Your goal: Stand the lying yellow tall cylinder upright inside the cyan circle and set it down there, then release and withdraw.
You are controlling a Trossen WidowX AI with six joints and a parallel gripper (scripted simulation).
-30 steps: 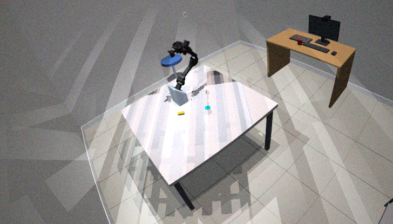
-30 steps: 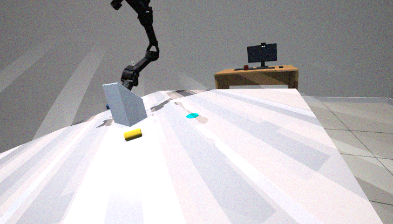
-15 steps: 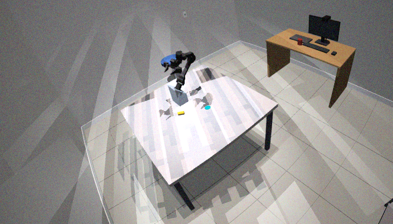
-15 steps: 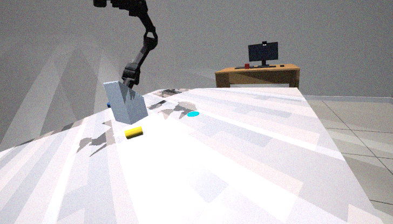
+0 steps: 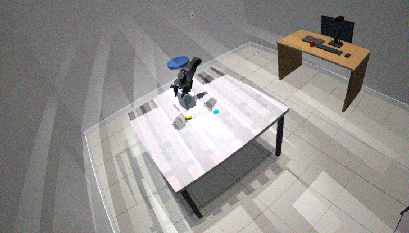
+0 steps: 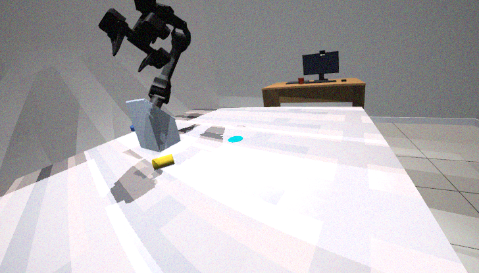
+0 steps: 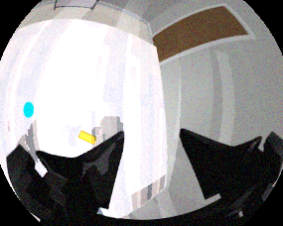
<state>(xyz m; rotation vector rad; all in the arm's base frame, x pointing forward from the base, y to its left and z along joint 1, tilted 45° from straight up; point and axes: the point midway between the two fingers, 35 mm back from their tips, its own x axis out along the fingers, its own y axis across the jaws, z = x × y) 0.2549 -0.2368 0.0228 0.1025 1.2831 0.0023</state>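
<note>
Now: the yellow tall cylinder 60 mm behind my gripper tip, 50 mm to the left of it and 300 mm below it. Round my gripper tip: cyan circle: 70 mm ahead, 290 mm to the left, 320 mm below.
</note>
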